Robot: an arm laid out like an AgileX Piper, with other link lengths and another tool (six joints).
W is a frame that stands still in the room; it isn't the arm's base.
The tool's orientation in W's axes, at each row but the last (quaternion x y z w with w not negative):
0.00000 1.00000 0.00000 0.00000
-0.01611 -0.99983 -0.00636 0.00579
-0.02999 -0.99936 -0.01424 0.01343
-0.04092 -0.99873 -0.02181 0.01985
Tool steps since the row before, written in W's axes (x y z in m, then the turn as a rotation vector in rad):
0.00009 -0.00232 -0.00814 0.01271 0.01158 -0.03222
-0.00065 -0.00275 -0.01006 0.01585 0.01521 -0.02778
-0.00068 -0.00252 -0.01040 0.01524 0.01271 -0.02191
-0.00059 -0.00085 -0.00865 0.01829 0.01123 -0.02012
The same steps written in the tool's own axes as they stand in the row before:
-0.00009 -0.00232 0.00814 -0.01271 0.01158 0.03222
0.00044 -0.00290 0.01003 -0.01568 0.01536 0.02779
0.00024 -0.00284 0.01034 -0.01506 0.01300 0.02187
0.00016 -0.00126 0.00862 -0.01814 0.01185 0.01990

